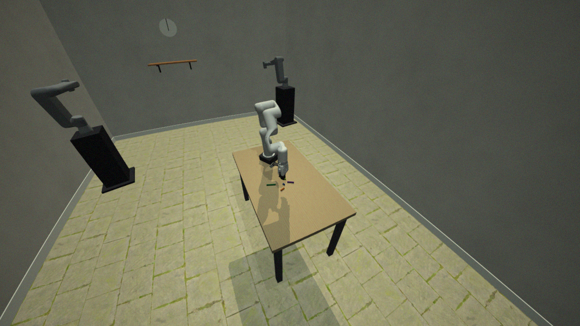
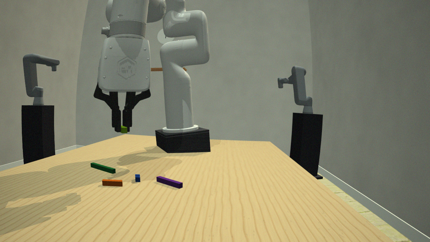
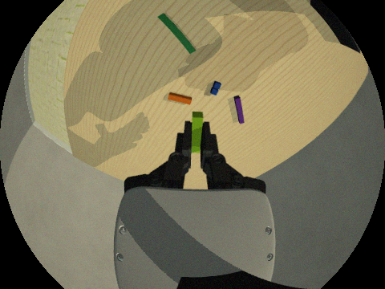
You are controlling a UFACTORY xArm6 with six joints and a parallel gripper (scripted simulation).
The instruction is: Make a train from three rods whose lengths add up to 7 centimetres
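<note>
Now: hand 2 cm short of the orange rod, 2 cm to the left of it and 12 cm above it. The rest, counted from my hand: lime rod (2 cm below); then purple rod (1 cm behind, 9 cm to the left, 12 cm below); then green rod (8 cm behind, 7 cm to the right, 12 cm below).
</note>
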